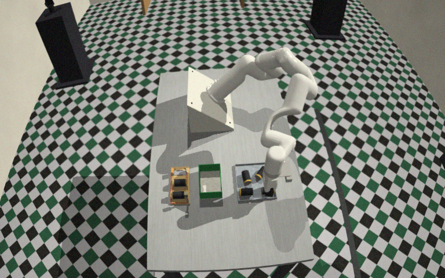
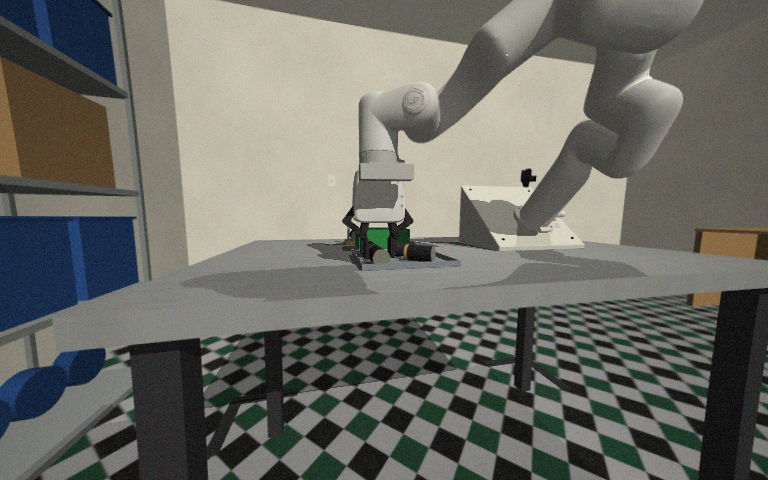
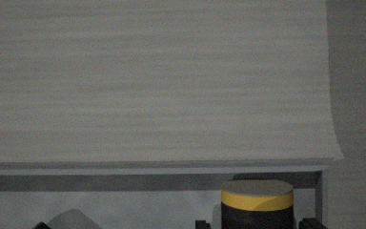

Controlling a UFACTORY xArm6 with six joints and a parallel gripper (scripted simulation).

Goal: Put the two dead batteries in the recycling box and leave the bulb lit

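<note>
The grey tray lies 6 cm behind my hand, 5 cm to the right of it and 3 cm below it. The rest, counted from my hand: green recycling box: 8 cm behind, 25 cm to the right, 2 cm below.
</note>
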